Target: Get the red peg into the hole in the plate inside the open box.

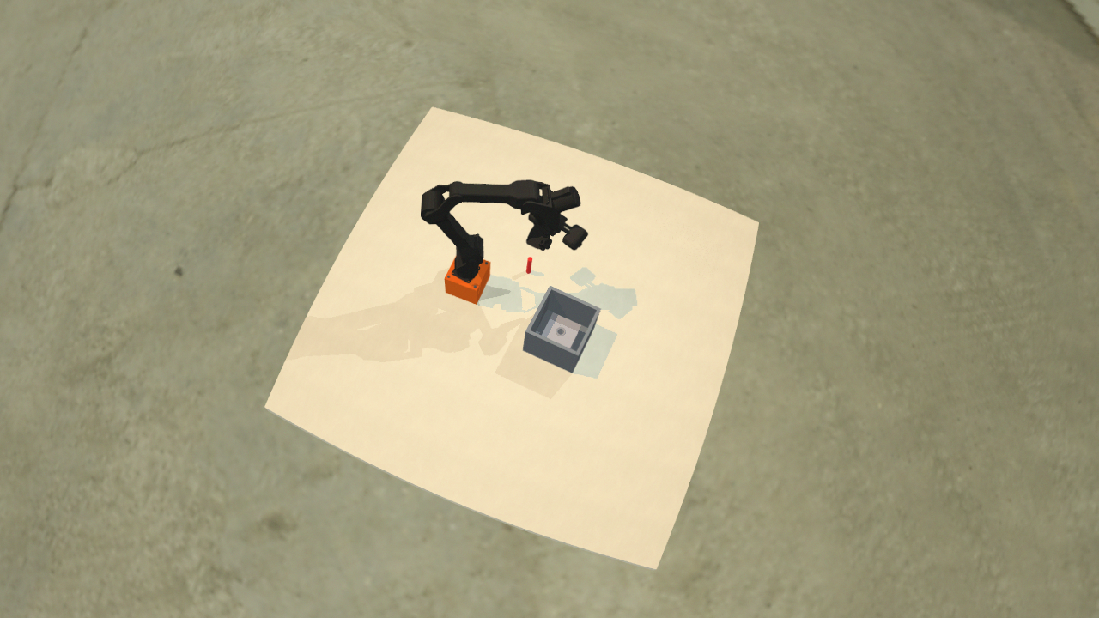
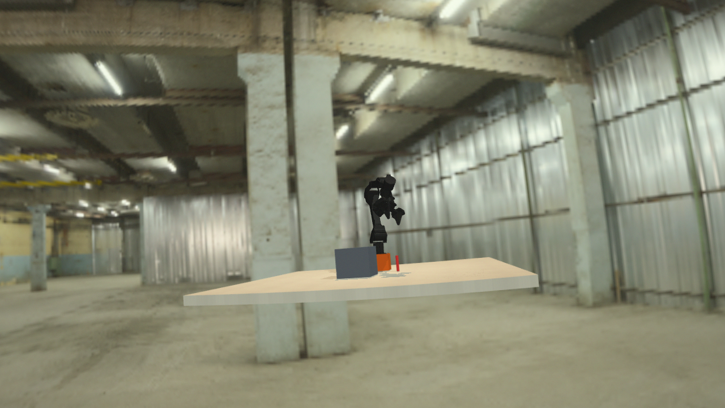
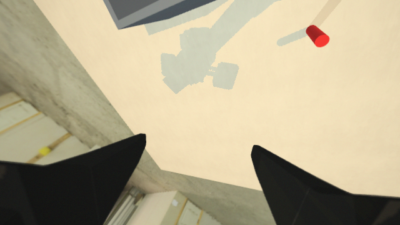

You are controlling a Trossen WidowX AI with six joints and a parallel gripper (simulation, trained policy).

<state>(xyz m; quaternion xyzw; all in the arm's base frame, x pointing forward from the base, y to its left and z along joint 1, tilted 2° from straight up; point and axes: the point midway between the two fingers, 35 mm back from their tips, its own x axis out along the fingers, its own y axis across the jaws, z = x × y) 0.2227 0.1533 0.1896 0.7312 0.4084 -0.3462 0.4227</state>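
Now: the red peg 21 cm below my gripper tip, 10 cm behind it and 3 cm to the right of it. From my gripper tip the other things lie so: plate: 20 cm below, 17 cm to the right, 9 cm ahead.
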